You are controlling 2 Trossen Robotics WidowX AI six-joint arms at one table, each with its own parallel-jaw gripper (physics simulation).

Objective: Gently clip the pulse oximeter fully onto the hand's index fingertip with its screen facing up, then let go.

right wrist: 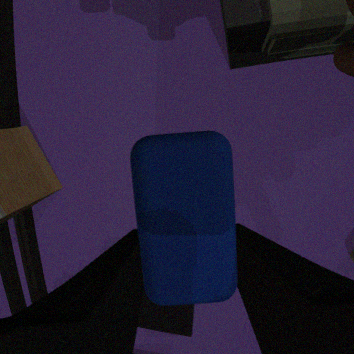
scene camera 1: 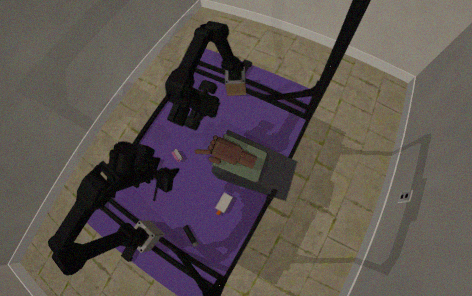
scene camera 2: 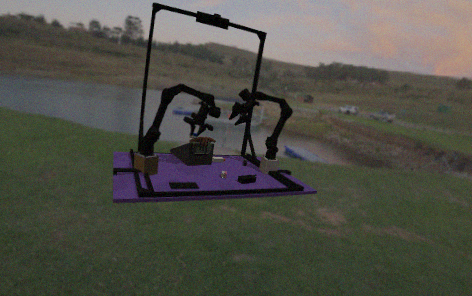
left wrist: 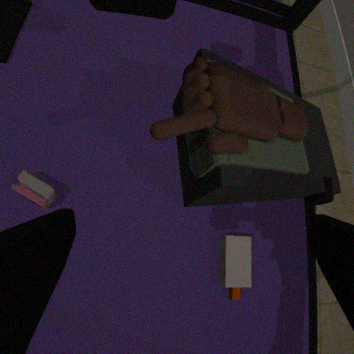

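Pixels of known places: left gripper, fingertip midpoint: (scene camera 1: 169, 164) (scene camera 2: 231, 122) (left wrist: 194, 223); right gripper, fingertip midpoint: (right wrist: 186, 236) (scene camera 2: 193, 136); left arm's base at its link origin: (scene camera 1: 140, 236) (scene camera 2: 270, 158); right arm's base at its link origin: (scene camera 1: 235, 75) (scene camera 2: 146, 154).
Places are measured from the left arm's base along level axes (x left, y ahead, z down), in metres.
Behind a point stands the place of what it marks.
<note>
The brown hand (scene camera 1: 229, 151) {x -0.108, y 0.512, z -0.081 m} (left wrist: 246, 109) {x -0.092, y 0.489, z -0.090 m} (scene camera 2: 202, 140) {x -0.027, y 0.511, z -0.082 m} lies on a green pad (scene camera 1: 238, 171) {x -0.173, y 0.476, z -0.027 m} on a grey wedge block (scene camera 1: 279, 173) {x -0.311, y 0.584, z 0.054 m} (left wrist: 253, 182) {x -0.138, y 0.431, z -0.033 m}. Its index finger (scene camera 1: 202, 151) (left wrist: 165, 128) points out past the block's edge, bare. My right gripper (scene camera 1: 185, 121) (scene camera 2: 196, 132) {x 0.057, y 0.588, z -0.120 m} (right wrist: 186, 236) {x 0.057, y 0.588, z -0.120 m} is shut on the blue pulse oximeter (right wrist: 184, 197) {x 0.034, y 0.589, z -0.139 m} and holds it above the mat, beside the hand's block and apart from the fingertip. The oximeter is hidden in scene camera 1. My left gripper (scene camera 1: 162, 180) (scene camera 2: 236, 115) {x -0.012, y 0.333, z -0.227 m} (left wrist: 194, 223) {x -0.012, y 0.333, z -0.227 m} is open and empty, high above the mat near the fingertip.
On the purple mat (scene camera 1: 199, 188) {x -0.049, y 0.321, z 0.106 m} lie a white box with an orange tip (scene camera 1: 224, 202) {x -0.187, y 0.341, z 0.077 m} (left wrist: 235, 261) {x -0.181, y 0.337, z 0.077 m}, a small pink and grey piece (scene camera 1: 176, 155) {x 0.135, y 0.377, z 0.073 m} (left wrist: 35, 187) {x 0.134, y 0.381, z 0.074 m} and a black cylinder (scene camera 1: 191, 235) {x -0.158, y 0.133, z 0.082 m}. The right arm's wooden base (scene camera 1: 235, 88) {x 0.105, y 0.822, z 0.039 m} (right wrist: 21, 168) {x 0.110, y 0.819, z 0.055 m} and black frame rails (scene camera 1: 279, 101) {x -0.112, y 0.904, z 0.085 m} border the mat.
</note>
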